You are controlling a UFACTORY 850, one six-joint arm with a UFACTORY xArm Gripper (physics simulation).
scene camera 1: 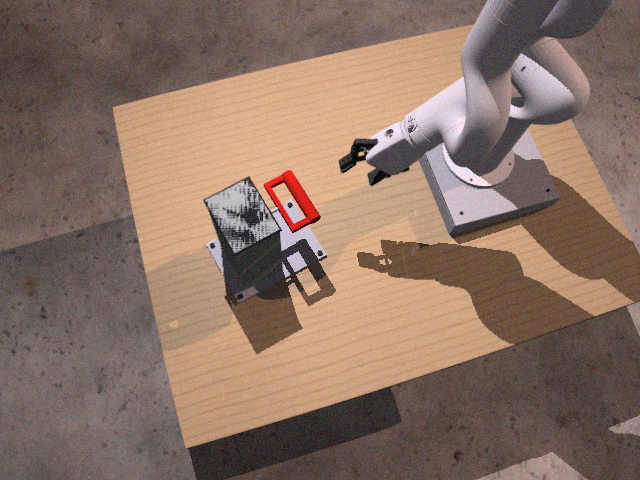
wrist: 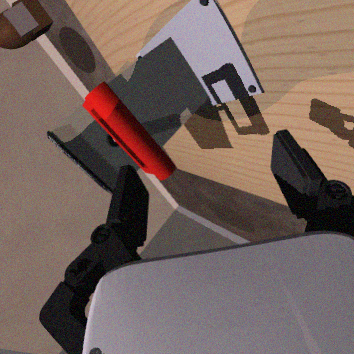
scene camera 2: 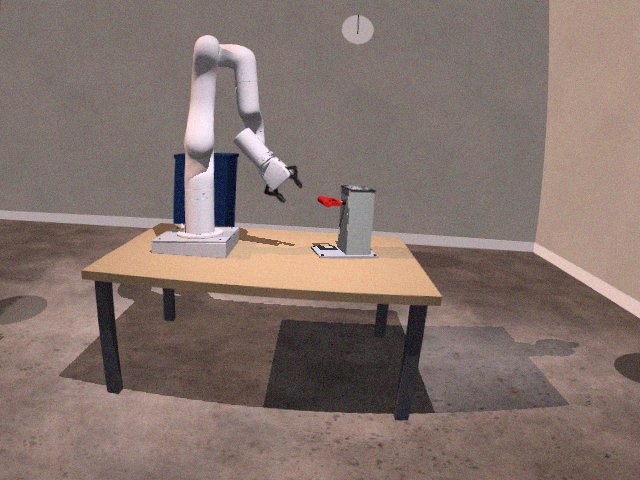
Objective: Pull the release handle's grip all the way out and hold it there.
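Note:
The release handle's red grip [scene camera 1: 302,197] [scene camera 2: 329,201] [wrist: 131,132] is a bar on a rectangular loop, sticking out from the upper part of a tall grey box [scene camera 1: 242,214] [scene camera 2: 357,222] on the side facing the arm. The box stands upright on a pale base plate [scene camera 1: 316,243] [scene camera 2: 336,253] [wrist: 220,40]. My gripper [scene camera 1: 359,173] [scene camera 2: 291,192] [wrist: 203,164] is open and empty, tilted downward toward the handle. It is apart from the grip, on the arm's side and slightly higher. In the wrist view the grip lies beyond the left finger, left of the middle between the fingertips.
The box and the arm's base [scene camera 1: 449,206] [scene camera 2: 191,248] stand on a wooden table [scene camera 1: 310,351] [scene camera 2: 268,276]. A dark blue container [scene camera 2: 226,191] stands behind the arm in scene camera 2. Shadows of the arm and handle fall across the table.

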